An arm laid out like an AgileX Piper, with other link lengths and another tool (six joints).
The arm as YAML. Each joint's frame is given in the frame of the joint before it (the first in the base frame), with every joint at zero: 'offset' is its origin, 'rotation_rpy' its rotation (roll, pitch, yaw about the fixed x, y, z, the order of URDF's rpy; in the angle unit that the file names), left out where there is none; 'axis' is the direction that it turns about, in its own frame. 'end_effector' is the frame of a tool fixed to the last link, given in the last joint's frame.
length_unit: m
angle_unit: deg
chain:
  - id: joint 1
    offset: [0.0, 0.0, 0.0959]
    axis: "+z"
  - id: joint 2
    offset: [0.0, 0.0, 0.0]
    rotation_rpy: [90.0, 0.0, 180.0]
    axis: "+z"
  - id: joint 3
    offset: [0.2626, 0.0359, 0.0]
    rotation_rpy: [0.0, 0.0, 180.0]
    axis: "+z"
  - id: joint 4
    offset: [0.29, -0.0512, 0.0]
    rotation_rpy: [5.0, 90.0, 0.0]
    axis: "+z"
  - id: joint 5
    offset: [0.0, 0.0, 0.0]
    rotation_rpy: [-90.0, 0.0, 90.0]
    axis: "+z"
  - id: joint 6
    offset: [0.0, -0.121, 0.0]
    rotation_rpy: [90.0, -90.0, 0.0]
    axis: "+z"
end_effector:
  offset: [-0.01, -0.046, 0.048]
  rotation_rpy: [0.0, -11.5, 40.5]
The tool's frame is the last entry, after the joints.
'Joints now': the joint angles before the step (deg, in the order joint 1, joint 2, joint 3, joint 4, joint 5, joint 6). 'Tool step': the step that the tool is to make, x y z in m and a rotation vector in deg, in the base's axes. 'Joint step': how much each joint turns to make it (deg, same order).
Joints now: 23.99, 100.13, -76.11, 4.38, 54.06, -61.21
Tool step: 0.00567, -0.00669, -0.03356, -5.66, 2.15, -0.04
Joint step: 0.63, 5.26, 0.00, -5.33, -1.03, 2.70
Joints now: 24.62, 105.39, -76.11, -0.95, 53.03, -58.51
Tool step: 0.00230, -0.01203, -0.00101, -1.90, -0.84, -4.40
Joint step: -0.64, 0.42, 0.00, -3.58, -0.20, 5.39
